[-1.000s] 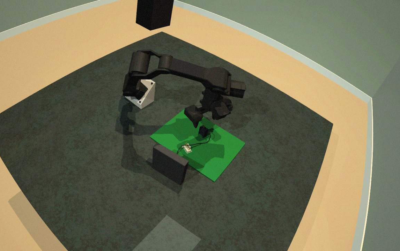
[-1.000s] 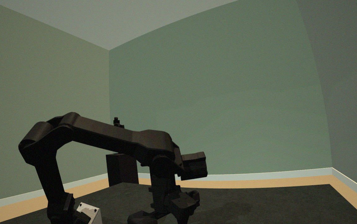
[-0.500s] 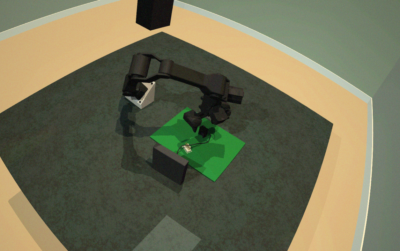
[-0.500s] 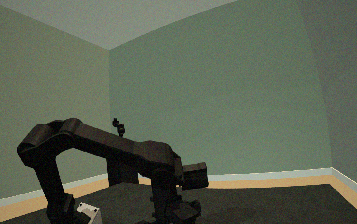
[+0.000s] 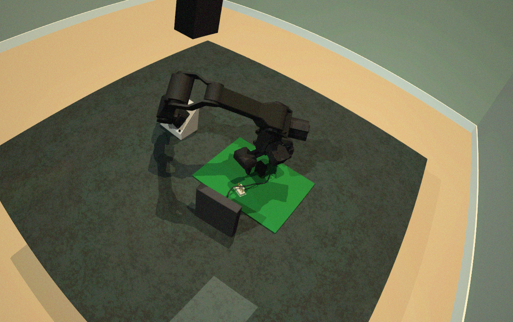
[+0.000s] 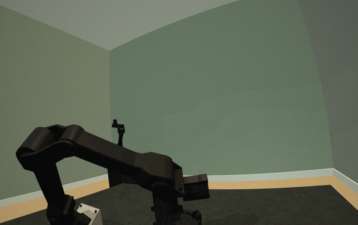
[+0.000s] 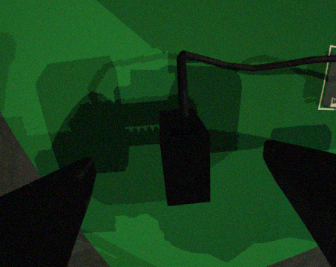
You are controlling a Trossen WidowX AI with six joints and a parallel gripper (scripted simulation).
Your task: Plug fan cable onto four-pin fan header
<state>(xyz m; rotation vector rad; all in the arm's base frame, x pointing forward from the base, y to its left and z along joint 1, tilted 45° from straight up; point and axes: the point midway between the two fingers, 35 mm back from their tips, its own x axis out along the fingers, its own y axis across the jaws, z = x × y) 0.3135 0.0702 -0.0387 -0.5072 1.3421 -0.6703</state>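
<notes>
Right now the green board is 20 mm ahead of my gripper tip, 30 mm to the right of it and 30 mm below it. The rest, counted from my gripper tip: pale four-pin header (20 mm ahead, 100 mm to the right, 20 mm below); black fan plug (10 mm ahead, 10 mm above); dark fan block (50 mm ahead, 230 mm to the right, 40 mm above).
</notes>
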